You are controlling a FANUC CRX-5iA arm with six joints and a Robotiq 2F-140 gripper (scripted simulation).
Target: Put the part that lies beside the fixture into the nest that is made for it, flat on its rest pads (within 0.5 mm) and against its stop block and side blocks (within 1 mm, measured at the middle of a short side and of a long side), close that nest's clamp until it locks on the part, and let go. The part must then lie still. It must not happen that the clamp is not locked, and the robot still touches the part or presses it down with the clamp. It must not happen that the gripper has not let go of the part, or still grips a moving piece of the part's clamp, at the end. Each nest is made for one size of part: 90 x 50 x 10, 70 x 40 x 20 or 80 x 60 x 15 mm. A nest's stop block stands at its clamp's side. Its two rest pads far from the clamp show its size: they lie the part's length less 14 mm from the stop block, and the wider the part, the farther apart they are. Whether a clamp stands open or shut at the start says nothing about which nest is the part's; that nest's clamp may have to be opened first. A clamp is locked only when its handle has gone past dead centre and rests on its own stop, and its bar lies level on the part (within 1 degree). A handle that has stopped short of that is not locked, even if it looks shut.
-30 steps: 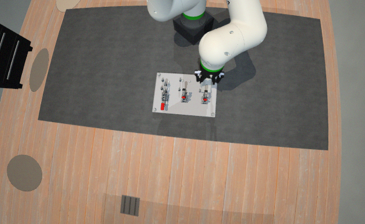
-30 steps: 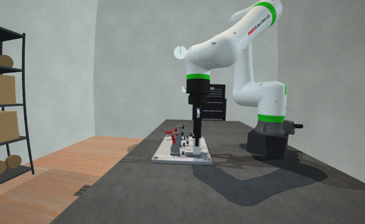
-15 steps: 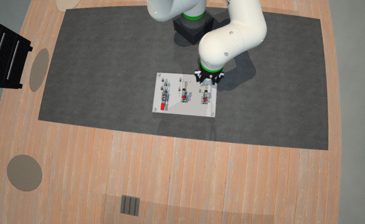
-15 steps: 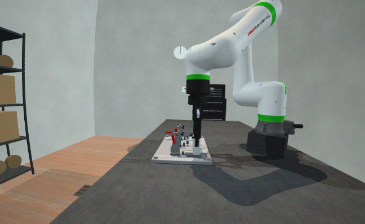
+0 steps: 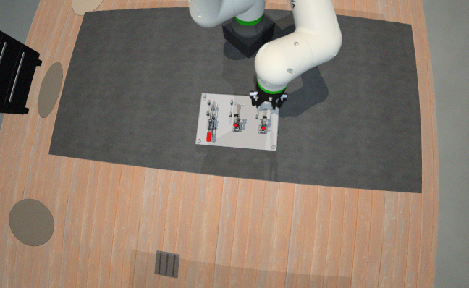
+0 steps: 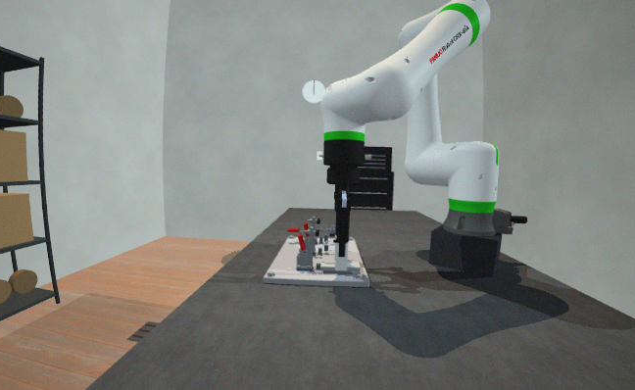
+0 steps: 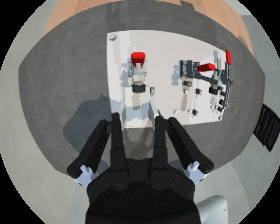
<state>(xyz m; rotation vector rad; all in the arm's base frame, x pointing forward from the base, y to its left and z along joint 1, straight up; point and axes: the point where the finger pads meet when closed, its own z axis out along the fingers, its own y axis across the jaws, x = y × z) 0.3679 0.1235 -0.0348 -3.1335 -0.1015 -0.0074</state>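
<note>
The flat grey block lies 3 cm below my hand. Round my hand: fixture plate (6 cm ahead, 11 cm to the right, 5 cm below).
</note>
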